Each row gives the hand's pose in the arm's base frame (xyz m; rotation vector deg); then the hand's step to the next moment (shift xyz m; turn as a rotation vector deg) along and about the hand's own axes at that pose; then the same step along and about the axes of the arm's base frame.
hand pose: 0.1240 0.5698 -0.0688 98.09 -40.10 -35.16
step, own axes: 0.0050 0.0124 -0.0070 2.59 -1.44 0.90
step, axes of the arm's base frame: 0.0067 -0.0014 0.0135 1.34 -2.20 -1.73
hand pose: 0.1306 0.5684 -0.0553 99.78 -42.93 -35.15
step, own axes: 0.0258 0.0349 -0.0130 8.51 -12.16 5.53
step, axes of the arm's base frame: 0.0202 -0.0183 0.0362 3.90 -7.28 -13.51
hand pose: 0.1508 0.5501 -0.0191 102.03 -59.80 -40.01
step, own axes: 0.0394 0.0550 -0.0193 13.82 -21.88 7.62
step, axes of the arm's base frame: 0.0150 -0.0379 0.0573 8.18 -10.79 -23.33
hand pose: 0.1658 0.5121 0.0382 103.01 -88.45 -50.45
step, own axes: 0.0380 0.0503 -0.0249 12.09 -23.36 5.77
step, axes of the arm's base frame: -0.0058 -0.0441 0.0512 10.36 -8.83 -23.23
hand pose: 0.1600 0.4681 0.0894 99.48 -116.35 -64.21
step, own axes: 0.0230 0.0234 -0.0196 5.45 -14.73 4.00
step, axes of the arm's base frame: -0.0109 -0.0289 0.0225 6.88 -3.43 -14.27
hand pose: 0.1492 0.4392 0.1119 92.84 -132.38 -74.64
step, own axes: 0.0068 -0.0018 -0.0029 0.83 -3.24 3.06
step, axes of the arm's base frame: -0.0004 -0.0073 -0.0021 0.67 0.86 -4.40
